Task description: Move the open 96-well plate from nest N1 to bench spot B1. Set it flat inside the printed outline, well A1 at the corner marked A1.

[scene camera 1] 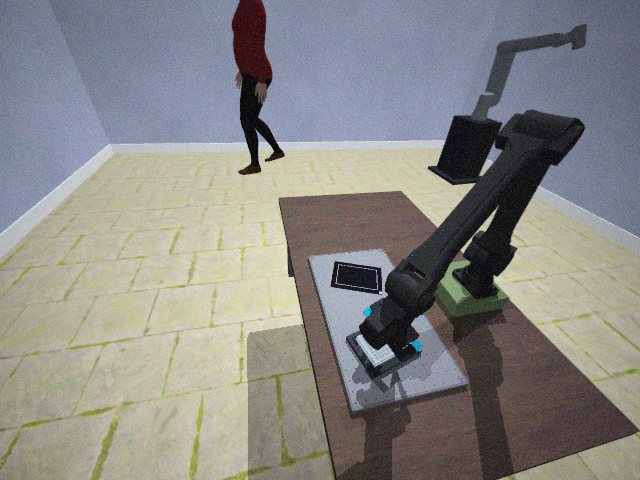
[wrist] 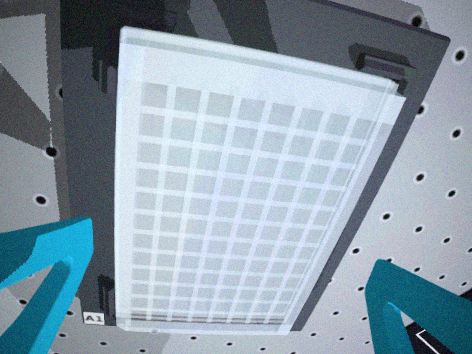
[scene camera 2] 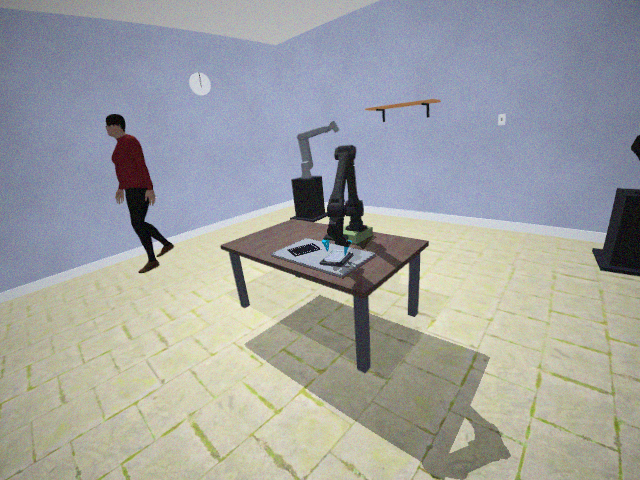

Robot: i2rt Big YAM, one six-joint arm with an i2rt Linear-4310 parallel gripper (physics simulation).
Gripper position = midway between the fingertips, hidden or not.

Note:
My gripper (scene camera 1: 385, 338) is open and holds nothing. Also in view: a 96-well plate (wrist: 236, 169).
My gripper is seen too in the wrist view (wrist: 232, 256).

